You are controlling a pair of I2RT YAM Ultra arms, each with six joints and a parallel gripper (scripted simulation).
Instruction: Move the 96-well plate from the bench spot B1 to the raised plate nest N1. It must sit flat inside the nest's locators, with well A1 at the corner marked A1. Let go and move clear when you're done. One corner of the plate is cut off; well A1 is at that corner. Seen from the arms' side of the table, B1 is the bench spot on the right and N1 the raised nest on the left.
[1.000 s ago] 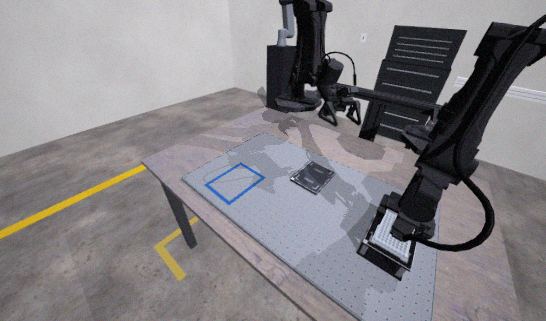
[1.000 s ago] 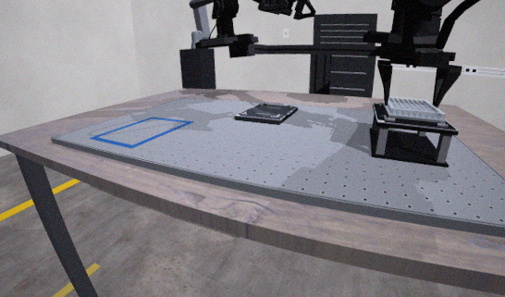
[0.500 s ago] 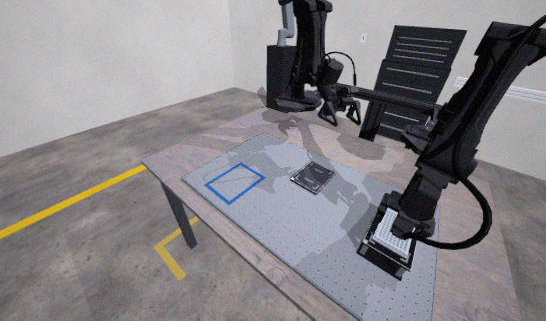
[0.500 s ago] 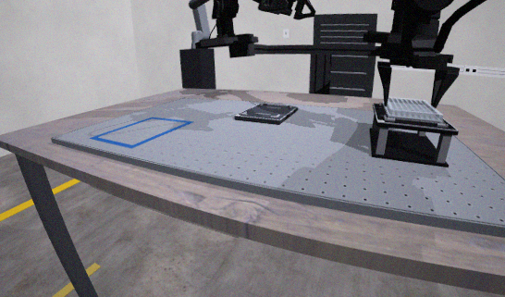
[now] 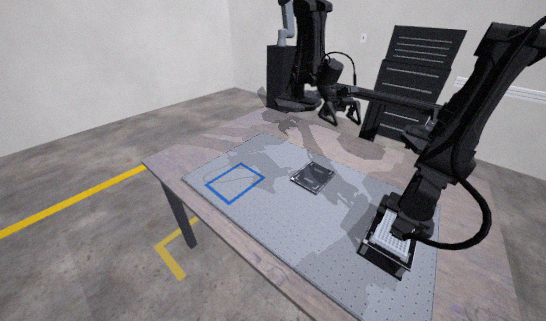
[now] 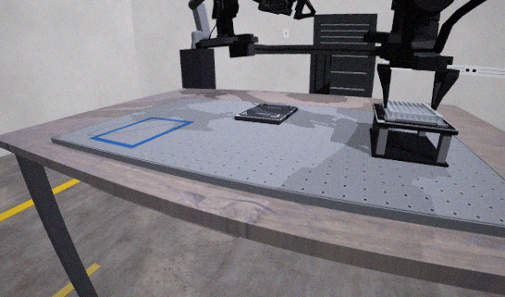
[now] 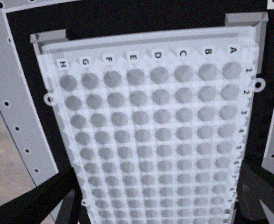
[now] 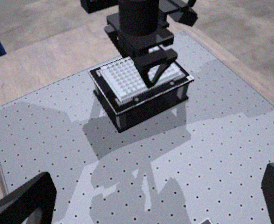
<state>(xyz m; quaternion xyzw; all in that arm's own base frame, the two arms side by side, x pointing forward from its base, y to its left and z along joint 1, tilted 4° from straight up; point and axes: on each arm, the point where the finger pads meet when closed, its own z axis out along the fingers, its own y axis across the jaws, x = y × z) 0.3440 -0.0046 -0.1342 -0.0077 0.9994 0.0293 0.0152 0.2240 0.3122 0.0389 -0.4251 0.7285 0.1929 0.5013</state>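
My left gripper is now 10 mm above the white 96-well plate.
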